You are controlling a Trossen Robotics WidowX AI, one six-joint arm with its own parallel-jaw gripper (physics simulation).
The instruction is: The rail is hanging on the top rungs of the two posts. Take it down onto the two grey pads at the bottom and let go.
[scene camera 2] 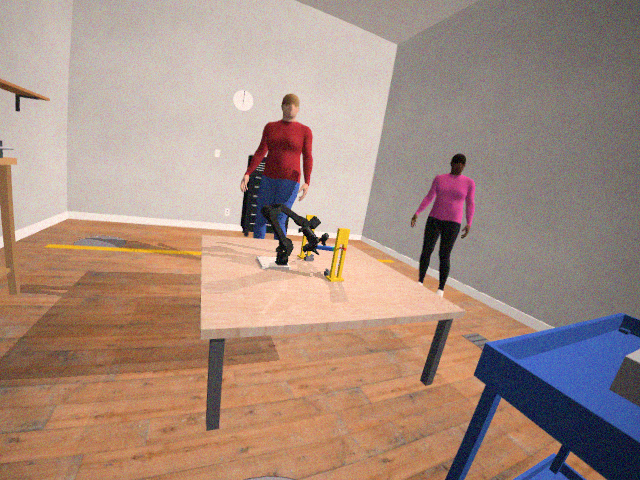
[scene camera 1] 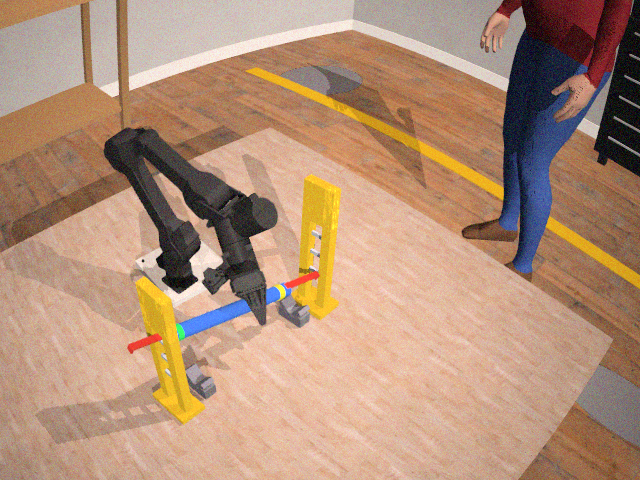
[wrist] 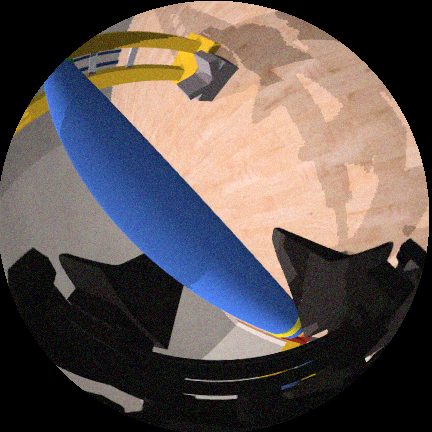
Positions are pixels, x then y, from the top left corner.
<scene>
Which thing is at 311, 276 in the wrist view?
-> My gripper.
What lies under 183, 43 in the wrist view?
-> A yellow post.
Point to a yellow post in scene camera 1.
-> At 174, 395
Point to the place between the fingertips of my gripper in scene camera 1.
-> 263, 323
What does my gripper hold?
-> A blue rail.
</scene>
